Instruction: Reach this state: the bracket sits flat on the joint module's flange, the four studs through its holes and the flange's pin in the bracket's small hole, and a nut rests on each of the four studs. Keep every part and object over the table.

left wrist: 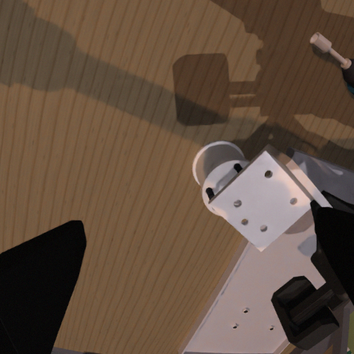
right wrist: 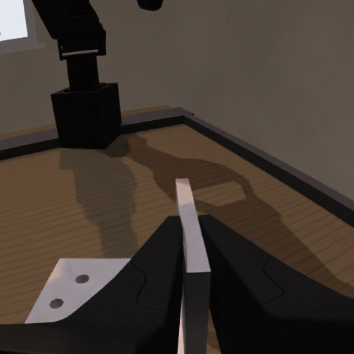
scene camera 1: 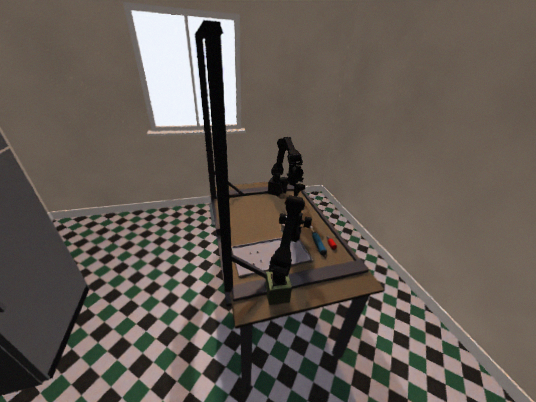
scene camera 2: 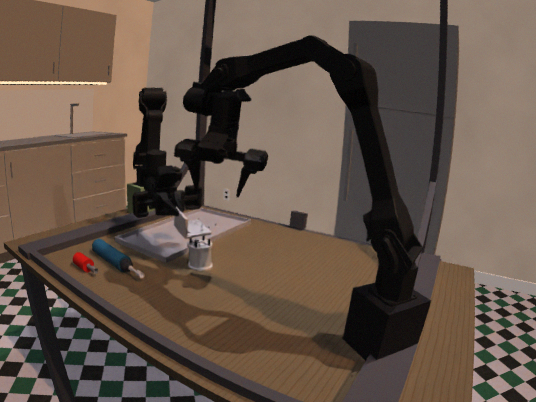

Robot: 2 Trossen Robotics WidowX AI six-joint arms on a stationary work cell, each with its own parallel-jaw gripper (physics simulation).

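Frame: origin at the left arm's base, x ahead, y left, z up, level; centimetres.
Where they show: left gripper, fingertip midpoint: (scene camera 2: 216, 192); right gripper, fingertip midpoint: (scene camera 2: 180, 213); left arm's base at its link origin: (scene camera 1: 276, 180) (scene camera 2: 392, 294); right arm's base at its link origin: (scene camera 1: 278, 279).
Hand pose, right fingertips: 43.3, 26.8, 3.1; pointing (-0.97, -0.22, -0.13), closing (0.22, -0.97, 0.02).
Observation:
Things, the pixels of their top centre, and the offset from my right fingertips, as dx, dy, dz. "*": a spot on its surface instead.
- white joint module at its top centre: (scene camera 2: 199, 238) +0.8, -5.0, -6.7
- blue power driver at a spot on its surface: (scene camera 2: 111, 255) * +2.9, +17.8, -10.7
- red tool at its top centre: (scene camera 2: 85, 258) (scene camera 1: 331, 239) +2.0, +24.6, -10.7
My right gripper (scene camera 2: 175, 208) (right wrist: 188, 227) is shut on the upright plate of the white L-shaped bracket (scene camera 2: 181, 223) (left wrist: 257, 190) (right wrist: 189, 215). The bracket's holed plate is roughly level, above and partly over the white joint module (scene camera 2: 200, 257) (left wrist: 215, 160). In the left wrist view it hides part of the flange; two black studs show beside its edge. The flange's pin cannot be made out. My left gripper (scene camera 2: 216, 190) (left wrist: 202, 226) is open and empty, higher than the bracket. Small nuts (scene camera 1: 257, 252) (left wrist: 245, 310) lie on the pale tray (scene camera 1: 244, 264) (scene camera 2: 227, 220).
A blue power driver (scene camera 1: 319, 243) (scene camera 2: 111, 255) and a red tool (scene camera 1: 332, 243) (scene camera 2: 83, 262) lie near the table's edge, its socket tip toward the module. A dark rail (scene camera 2: 150, 335) borders the table. The two arms are close together above the module and tray.

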